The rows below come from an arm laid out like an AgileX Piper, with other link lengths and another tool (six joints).
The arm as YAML. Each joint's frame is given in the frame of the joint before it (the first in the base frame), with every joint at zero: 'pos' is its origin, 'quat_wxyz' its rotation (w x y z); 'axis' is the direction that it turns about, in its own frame. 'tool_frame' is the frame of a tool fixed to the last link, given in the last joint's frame.
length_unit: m
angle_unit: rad
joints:
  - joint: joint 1
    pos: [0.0, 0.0, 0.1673]
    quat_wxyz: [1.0, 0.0, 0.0, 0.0]
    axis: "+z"
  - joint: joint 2
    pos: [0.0, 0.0, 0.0]
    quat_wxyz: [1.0, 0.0, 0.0, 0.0]
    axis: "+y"
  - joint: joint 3
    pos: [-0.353, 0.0, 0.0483]
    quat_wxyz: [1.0, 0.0, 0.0, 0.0]
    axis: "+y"
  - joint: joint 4
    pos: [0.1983, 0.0, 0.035]
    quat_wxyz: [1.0, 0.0, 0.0, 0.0]
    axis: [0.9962, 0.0, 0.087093]
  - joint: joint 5
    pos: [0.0, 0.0, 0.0]
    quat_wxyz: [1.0, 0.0, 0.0, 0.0]
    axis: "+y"
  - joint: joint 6
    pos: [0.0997, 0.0, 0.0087]
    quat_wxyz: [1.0, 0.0, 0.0, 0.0]
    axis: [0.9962, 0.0, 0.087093]
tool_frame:
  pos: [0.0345, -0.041, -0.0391]
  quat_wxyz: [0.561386, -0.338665, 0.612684, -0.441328]
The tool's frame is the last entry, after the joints.
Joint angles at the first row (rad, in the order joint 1, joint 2, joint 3, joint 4, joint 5, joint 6):
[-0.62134 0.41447 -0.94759 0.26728 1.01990 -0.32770]
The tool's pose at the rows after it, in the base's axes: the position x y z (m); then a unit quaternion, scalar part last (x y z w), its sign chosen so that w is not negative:
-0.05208, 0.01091, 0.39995, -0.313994, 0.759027, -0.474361, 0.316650
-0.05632, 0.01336, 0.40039, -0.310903, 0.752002, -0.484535, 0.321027
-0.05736, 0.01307, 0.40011, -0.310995, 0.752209, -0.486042, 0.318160
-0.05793, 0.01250, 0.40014, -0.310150, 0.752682, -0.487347, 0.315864
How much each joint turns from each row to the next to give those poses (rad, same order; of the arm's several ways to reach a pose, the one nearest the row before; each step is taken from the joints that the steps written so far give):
[-0.00001 -0.05896 -0.00001 -0.03036 -0.00340 -0.00051]
[-0.00002 -0.02014 -0.00433 -0.00337 -0.00232 -0.00002]
[0.00003 -0.00180 0.00001 -0.00647 0.00250 0.00003]
[0.00001 0.00000 0.00001 -0.00636 -0.00001 0.00176]

